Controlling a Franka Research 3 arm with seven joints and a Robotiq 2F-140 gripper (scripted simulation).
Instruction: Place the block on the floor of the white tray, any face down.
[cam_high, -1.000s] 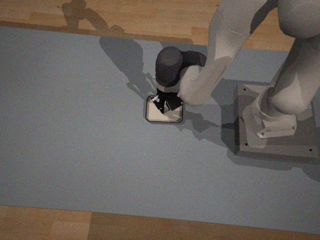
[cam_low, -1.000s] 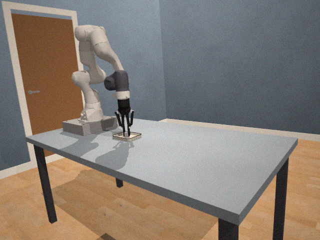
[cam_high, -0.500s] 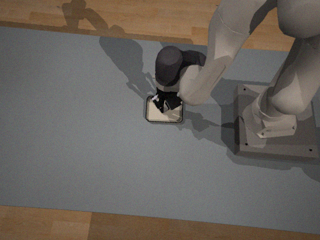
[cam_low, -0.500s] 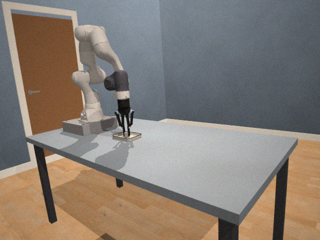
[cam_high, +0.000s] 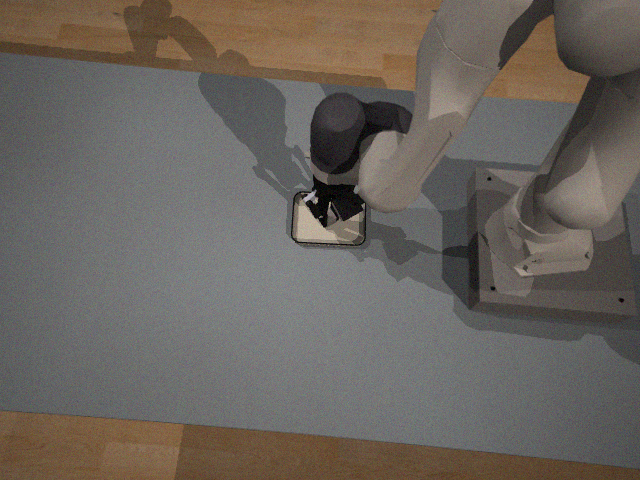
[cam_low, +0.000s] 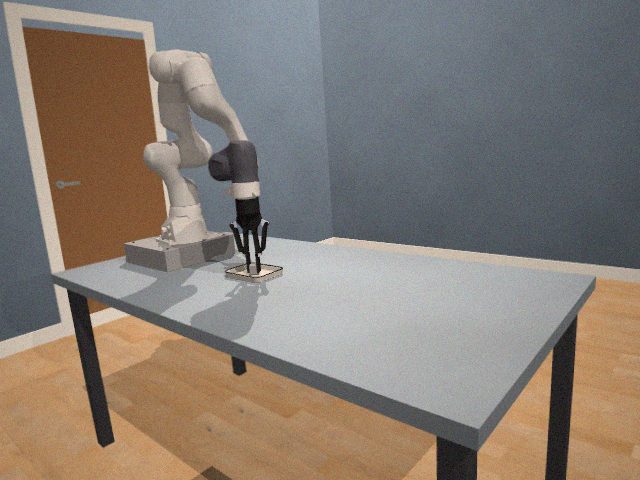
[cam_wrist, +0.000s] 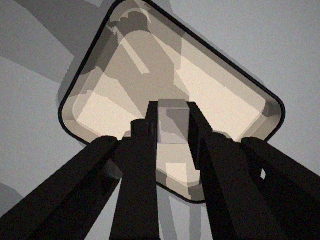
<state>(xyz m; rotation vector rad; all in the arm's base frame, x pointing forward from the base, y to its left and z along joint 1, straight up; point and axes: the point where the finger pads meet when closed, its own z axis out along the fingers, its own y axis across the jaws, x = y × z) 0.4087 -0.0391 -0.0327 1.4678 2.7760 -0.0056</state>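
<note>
Now: hand 2 cm above the block. The rest, counted from my hand: white tray (3 cm below).
</note>
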